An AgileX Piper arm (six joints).
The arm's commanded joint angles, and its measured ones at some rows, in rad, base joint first. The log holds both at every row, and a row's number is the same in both.
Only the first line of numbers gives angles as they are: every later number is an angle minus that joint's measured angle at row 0.
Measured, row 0:
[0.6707, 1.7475, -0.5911, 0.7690, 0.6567, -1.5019]
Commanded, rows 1 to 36:
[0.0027, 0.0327, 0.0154, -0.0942, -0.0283, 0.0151]
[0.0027, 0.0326, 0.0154, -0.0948, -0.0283, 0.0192]
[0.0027, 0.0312, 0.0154, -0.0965, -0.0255, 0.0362]
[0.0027, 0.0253, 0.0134, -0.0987, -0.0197, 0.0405]
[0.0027, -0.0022, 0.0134, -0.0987, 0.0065, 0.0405]
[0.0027, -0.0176, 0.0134, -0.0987, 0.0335, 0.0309]
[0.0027, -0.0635, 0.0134, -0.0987, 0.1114, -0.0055]
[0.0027, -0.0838, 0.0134, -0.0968, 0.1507, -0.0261]
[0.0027, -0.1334, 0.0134, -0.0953, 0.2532, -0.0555]
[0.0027, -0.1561, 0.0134, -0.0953, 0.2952, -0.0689]
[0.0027, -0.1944, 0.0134, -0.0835, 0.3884, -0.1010]
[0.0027, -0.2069, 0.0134, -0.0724, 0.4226, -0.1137]
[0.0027, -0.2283, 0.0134, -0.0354, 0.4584, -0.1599]
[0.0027, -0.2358, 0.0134, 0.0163, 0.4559, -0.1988]
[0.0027, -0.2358, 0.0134, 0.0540, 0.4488, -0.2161]
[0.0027, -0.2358, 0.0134, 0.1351, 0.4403, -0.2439]
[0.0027, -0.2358, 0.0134, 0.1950, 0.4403, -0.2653]
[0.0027, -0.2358, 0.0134, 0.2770, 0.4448, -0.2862]
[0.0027, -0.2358, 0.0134, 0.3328, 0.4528, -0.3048]
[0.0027, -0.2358, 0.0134, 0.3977, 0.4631, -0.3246]
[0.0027, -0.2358, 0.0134, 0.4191, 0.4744, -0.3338]
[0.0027, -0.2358, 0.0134, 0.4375, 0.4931, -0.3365]
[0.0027, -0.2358, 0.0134, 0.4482, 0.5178, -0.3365]
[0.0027, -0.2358, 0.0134, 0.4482, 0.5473, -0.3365]
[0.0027, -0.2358, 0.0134, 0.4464, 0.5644, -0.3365]
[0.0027, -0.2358, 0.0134, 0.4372, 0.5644, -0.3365]
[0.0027, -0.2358, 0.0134, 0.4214, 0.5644, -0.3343]
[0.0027, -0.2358, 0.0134, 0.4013, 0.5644, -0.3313]
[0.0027, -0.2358, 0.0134, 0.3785, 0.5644, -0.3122]
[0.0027, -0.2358, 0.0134, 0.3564, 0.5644, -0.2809]
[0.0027, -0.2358, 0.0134, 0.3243, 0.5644, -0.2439]
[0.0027, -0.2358, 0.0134, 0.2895, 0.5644, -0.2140]
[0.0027, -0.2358, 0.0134, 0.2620, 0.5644, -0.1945]
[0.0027, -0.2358, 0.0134, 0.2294, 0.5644, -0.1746]
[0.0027, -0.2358, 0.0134, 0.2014, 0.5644, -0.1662]
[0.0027, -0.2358, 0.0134, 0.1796, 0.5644, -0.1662]
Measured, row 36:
[0.0000, -0.2276, 0.0109, 0.2713, 0.5444, -0.2106]
